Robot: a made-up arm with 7 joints.
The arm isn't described. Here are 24 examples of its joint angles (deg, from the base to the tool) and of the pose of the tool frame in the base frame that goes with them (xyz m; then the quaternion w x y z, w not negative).
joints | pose
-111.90 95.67 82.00 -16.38 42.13 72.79 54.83 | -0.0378 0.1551 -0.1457 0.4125 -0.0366 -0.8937 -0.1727
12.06 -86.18 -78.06 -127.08 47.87 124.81 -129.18 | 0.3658 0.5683 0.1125 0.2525 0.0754 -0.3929 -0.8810
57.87 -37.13 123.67 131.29 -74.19 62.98 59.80 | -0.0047 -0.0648 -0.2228 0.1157 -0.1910 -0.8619 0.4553
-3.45 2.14 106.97 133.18 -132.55 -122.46 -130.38 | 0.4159 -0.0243 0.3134 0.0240 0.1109 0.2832 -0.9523
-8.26 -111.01 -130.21 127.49 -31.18 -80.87 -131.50 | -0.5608 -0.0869 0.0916 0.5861 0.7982 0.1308 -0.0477
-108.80 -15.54 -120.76 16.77 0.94 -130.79 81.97 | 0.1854 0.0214 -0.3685 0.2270 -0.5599 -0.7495 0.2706
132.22 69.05 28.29 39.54 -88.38 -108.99 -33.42 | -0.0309 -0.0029 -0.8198 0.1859 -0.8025 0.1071 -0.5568
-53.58 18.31 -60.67 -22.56 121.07 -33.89 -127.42 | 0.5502 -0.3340 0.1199 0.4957 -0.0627 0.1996 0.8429
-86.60 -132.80 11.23 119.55 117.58 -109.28 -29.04 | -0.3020 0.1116 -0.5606 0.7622 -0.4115 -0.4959 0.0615
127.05 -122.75 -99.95 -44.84 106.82 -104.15 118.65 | -0.1956 0.0100 0.2297 0.5480 0.0534 -0.5127 -0.6587
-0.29 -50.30 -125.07 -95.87 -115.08 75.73 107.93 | -0.1187 0.1292 0.0854 0.7118 -0.1295 0.6393 -0.2605
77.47 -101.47 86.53 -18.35 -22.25 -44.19 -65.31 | -0.4550 0.1006 -0.3726 0.8171 -0.4233 -0.3580 -0.1581
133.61 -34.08 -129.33 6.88 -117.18 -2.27 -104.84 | -0.0894 0.4366 -0.2450 0.7099 -0.0368 -0.2540 -0.6559
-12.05 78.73 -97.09 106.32 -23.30 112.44 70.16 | 0.2356 0.2360 -0.2044 0.7051 -0.5887 0.0181 -0.3949
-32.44 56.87 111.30 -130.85 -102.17 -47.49 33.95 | 0.3872 -0.3003 0.1445 0.4330 0.6878 0.5795 0.0601
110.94 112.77 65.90 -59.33 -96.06 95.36 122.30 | -0.0845 0.1140 0.1329 0.3566 0.2974 0.5836 -0.6662
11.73 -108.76 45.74 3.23 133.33 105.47 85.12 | 0.0306 -0.0247 0.2446 0.7578 -0.0313 0.0401 -0.6505
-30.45 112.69 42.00 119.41 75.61 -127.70 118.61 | 0.2026 -0.2115 -0.1403 0.0269 0.3303 -0.8174 0.4713
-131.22 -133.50 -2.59 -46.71 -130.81 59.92 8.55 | -0.3952 0.2790 0.2968 0.6511 0.5991 -0.4660 0.0006
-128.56 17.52 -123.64 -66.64 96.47 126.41 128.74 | 0.1353 0.1574 -0.3160 0.0527 0.9034 -0.4088 -0.1183
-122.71 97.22 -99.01 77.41 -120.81 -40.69 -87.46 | -0.1651 0.5208 -0.0336 0.3393 -0.7586 0.5458 -0.1069
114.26 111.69 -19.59 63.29 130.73 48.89 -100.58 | 0.3556 -0.4145 0.3126 0.1754 0.4519 0.8434 -0.2316
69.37 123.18 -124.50 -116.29 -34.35 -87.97 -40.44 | 0.1956 -0.4588 -0.0860 0.3669 0.4469 0.1929 0.7927
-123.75 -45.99 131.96 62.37 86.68 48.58 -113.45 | 0.0539 0.5963 0.5850 0.5561 0.4642 0.0312 -0.6887
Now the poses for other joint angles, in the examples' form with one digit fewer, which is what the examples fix.
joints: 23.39 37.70 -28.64 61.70 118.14 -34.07 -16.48
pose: 0.458 0.551 0.218 0.242 0.138 -0.754 -0.595
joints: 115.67 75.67 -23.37 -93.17 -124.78 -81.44 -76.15
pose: -0.199 0.561 -0.649 0.699 -0.244 -0.521 -0.426
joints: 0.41 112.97 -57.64 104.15 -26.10 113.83 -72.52
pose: 0.643 -0.238 0.348 0.135 -0.065 0.214 0.965
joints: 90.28 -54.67 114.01 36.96 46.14 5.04 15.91
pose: 0.156 -0.093 -0.422 0.622 -0.644 -0.194 -0.400
